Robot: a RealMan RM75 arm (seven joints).
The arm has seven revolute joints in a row. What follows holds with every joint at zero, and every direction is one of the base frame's.
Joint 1 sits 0.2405 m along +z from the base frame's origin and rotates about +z.
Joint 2 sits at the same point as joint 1 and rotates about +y.
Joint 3 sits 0.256 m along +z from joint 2 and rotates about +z.
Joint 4 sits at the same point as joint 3 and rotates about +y.
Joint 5 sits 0.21 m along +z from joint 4 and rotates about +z.
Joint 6 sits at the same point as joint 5 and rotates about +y.
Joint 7 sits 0.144 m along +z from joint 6 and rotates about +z.
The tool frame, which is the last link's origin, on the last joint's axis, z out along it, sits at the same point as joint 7; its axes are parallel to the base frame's.
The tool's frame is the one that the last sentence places.
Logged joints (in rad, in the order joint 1, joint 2, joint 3, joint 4, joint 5, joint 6, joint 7), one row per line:
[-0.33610 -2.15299 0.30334 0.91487 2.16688 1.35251 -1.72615]
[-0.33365 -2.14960 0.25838 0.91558 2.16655 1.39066 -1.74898]
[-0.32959 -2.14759 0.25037 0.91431 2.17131 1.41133 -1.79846]
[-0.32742 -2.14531 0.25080 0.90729 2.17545 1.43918 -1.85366]
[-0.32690 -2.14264 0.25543 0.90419 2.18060 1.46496 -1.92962]
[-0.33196 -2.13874 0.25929 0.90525 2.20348 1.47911 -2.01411]
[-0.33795 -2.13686 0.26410 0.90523 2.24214 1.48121 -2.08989]
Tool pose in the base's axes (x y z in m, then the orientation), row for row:
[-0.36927 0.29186 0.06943 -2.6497 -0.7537 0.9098]
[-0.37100 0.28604 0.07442 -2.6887 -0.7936 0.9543]
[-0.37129 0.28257 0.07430 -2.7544 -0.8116 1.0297]
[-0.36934 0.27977 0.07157 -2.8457 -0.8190 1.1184]
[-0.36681 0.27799 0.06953 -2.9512 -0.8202 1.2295]
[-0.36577 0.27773 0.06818 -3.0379 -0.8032 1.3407]
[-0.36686 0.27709 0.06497 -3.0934 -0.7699 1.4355]
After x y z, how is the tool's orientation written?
As angles about the fixed x, y, z axes (roll, pitch, yaw), in radians.
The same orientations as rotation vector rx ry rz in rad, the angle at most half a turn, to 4 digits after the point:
[-1.9868 -1.2289 -0.5701]
[-1.9583 -1.2646 -0.6182]
[-1.9409 -1.3247 -0.6496]
[-1.9363 -1.3934 -0.6876]
[-1.9215 -1.4798 -0.7272]
[-1.8976 -1.5738 -0.7408]
[-1.8709 -1.6659 -0.7248]

